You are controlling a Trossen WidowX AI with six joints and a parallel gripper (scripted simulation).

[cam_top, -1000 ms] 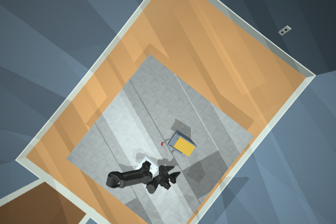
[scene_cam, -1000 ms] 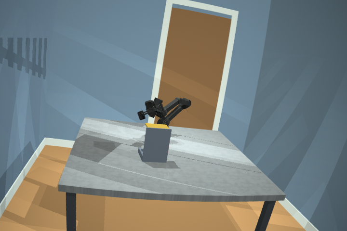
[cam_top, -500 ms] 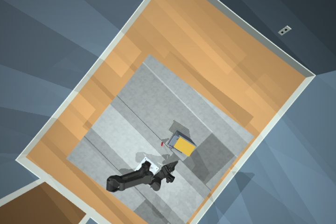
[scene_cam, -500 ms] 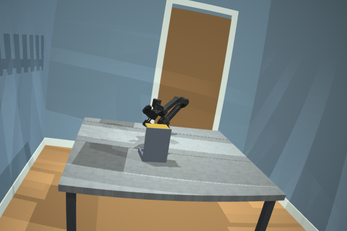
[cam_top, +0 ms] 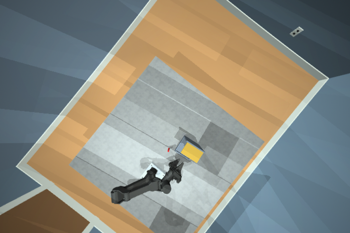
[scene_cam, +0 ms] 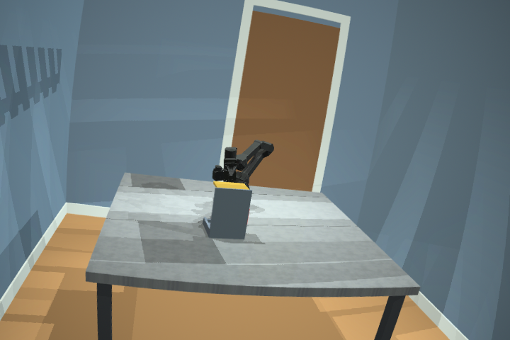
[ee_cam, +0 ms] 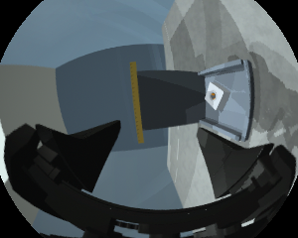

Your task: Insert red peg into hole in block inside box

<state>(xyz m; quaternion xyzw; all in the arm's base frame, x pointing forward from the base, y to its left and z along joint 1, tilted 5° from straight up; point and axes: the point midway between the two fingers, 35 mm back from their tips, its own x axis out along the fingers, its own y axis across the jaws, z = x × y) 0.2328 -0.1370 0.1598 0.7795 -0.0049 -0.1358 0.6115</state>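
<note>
The red peg lies 20 mm behind my gripper tip, 110 mm to the left of it and 160 mm below it. Also, from my gripper tip: yellow roof (100 mm ahead, 30 mm to the right, 20 mm above).
</note>
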